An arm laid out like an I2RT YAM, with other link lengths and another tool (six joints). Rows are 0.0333 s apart.
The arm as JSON. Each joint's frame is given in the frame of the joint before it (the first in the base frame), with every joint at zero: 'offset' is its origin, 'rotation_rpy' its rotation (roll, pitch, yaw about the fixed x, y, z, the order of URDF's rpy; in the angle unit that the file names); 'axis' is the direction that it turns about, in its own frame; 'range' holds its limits. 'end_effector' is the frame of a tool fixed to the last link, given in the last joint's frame.
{
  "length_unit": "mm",
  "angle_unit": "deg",
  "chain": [
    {
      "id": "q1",
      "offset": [
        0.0,
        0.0,
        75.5
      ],
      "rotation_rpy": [
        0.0,
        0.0,
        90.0
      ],
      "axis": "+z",
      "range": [
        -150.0,
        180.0
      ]
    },
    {
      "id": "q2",
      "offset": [
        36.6,
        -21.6,
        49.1
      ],
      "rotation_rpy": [
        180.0,
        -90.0,
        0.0
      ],
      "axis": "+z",
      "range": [
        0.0,
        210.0
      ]
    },
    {
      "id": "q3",
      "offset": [
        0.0,
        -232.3,
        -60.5
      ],
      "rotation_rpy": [
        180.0,
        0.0,
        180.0
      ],
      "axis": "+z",
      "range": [
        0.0,
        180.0
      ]
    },
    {
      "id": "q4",
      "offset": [
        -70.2,
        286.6,
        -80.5
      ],
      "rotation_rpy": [
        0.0,
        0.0,
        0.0
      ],
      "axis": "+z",
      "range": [
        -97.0,
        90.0
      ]
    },
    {
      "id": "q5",
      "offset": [
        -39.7,
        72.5,
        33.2
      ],
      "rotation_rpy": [
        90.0,
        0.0,
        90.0
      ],
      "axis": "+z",
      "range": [
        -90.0,
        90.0
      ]
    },
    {
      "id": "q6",
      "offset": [
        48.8,
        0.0,
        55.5
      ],
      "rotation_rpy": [
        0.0,
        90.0,
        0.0
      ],
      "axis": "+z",
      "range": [
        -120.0,
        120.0
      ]
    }
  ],
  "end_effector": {
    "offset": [
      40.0,
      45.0,
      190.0
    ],
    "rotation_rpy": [
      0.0,
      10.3,
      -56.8
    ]
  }
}
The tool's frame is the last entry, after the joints.
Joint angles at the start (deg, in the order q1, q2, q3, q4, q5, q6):
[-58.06 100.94 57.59 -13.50 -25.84 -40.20]
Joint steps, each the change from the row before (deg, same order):
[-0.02 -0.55 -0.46 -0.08 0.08 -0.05]
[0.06 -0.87 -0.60 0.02 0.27 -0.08]
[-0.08 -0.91 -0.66 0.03 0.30 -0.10]
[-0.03 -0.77 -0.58 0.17 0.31 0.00]
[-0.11 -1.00 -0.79 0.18 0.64 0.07]
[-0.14 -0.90 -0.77 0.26 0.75 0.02]
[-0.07 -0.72 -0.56 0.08 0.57 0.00]
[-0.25 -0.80 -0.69 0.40 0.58 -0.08]
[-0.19 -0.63 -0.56 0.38 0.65 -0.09]
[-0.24 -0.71 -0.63 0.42 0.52 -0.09]
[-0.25 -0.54 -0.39 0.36 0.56 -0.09]
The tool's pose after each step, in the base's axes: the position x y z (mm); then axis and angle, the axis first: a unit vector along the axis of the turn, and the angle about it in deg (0 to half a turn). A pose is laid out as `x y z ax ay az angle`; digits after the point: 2 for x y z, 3 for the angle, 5 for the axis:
374.44 -375.04 -12.07 0.84768 0.39772 0.35109 157.934
373.26 -373.93 -9.59 0.84772 0.39911 0.34941 157.593
370.95 -373.57 -7.28 0.84839 0.39958 0.34722 157.200
369.23 -373.58 -5.14 0.84906 0.39977 0.34538 156.766
365.61 -374.40 -3.18 0.85141 0.39841 0.34112 156.196
361.59 -375.83 -1.77 0.85415 0.39703 0.33584 155.576
358.66 -376.48 -0.61 0.85613 0.39620 0.33176 155.167
354.86 -378.70 1.35 0.85820 0.39525 0.32751 154.431
351.42 -381.02 2.78 0.86037 0.39452 0.32267 153.751
347.93 -383.15 4.61 0.86219 0.39370 0.31879 153.046
344.70 -386.19 6.73 0.86419 0.39272 0.31456 152.319

